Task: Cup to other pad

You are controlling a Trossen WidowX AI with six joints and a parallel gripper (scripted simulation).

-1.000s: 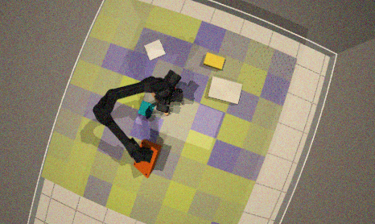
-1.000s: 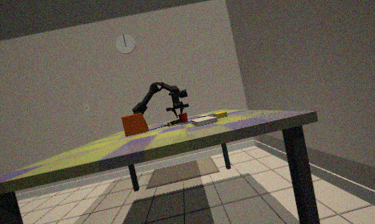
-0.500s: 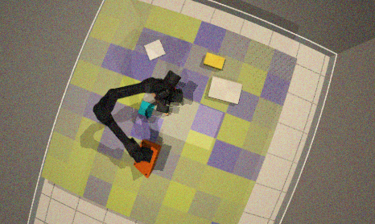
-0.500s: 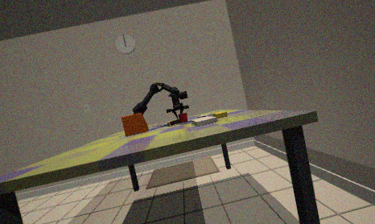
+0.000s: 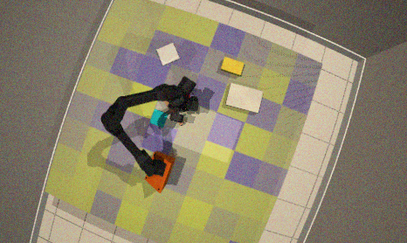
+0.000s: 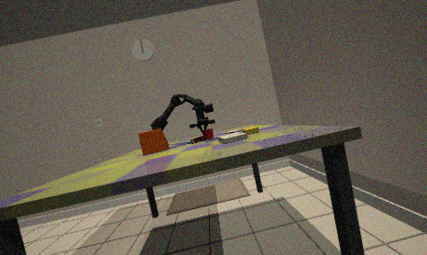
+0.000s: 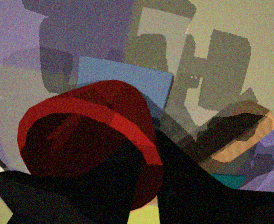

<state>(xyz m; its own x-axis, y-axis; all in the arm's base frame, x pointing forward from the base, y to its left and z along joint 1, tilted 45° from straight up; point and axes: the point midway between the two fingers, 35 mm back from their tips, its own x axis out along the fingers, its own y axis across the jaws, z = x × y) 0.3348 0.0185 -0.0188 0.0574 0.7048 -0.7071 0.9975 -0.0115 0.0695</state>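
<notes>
My gripper tip is now 4 cm above the light blue pad and 3 cm short of it. The rest, counted from my gripper tip: red cup (3 cm ahead); teal block (11 cm to the left, 11 cm behind, 4 cm below); white pad (25 cm ahead, 16 cm to the left, 3 cm below).
</notes>
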